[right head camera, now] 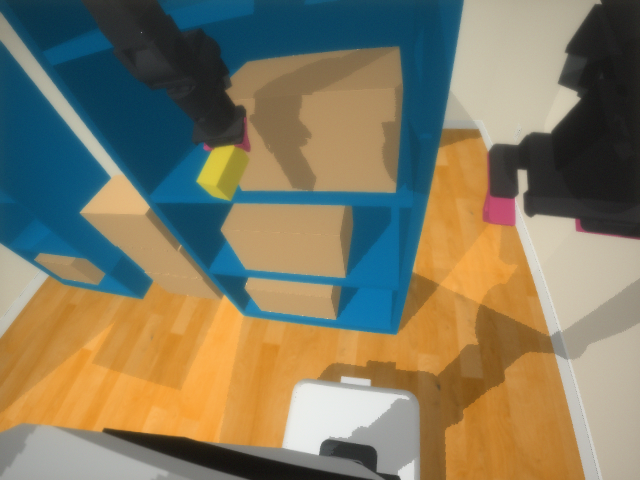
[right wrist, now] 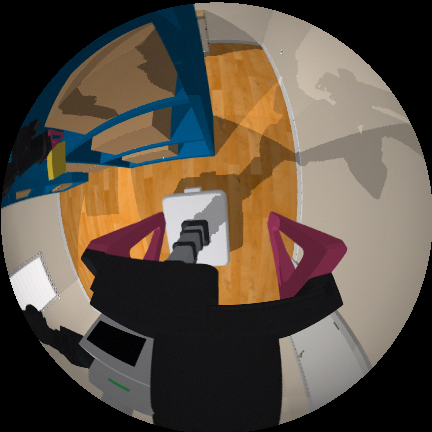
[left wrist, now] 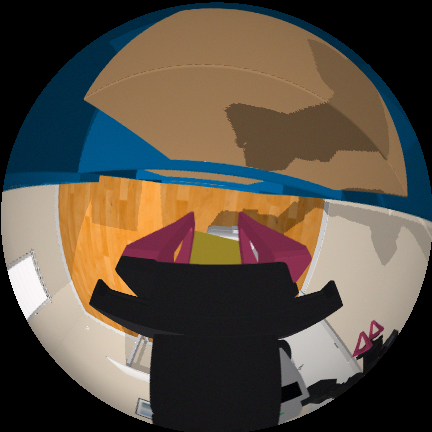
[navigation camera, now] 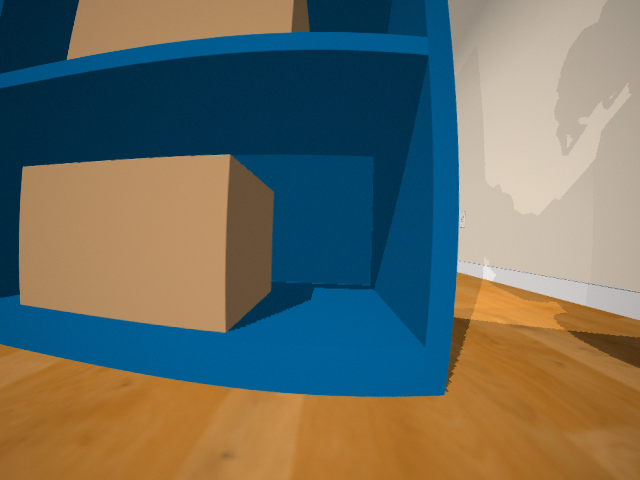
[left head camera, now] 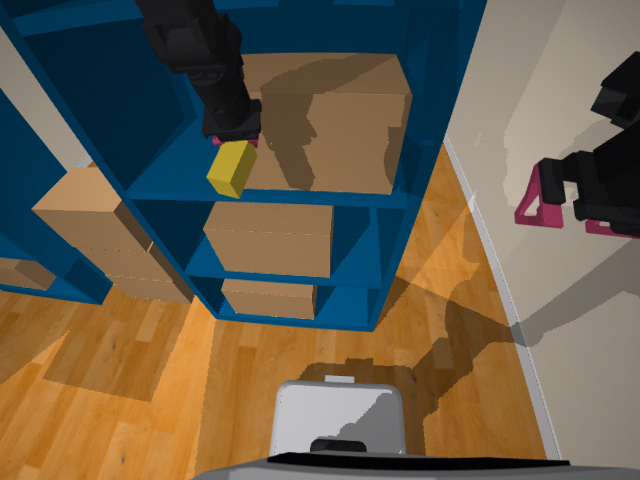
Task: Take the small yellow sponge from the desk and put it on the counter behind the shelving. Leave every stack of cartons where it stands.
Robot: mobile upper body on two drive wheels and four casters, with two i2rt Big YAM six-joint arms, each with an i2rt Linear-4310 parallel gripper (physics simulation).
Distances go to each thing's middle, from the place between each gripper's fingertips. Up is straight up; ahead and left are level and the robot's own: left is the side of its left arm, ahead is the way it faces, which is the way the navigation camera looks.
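Scene:
My left hand: 7 cm past the yellow sponge [left head camera: 232,166], 1 cm right of it, 1 cm below it.
My right hand: short of the yellow sponge by 19 cm, right of it by 46 cm, above it by 7 cm.

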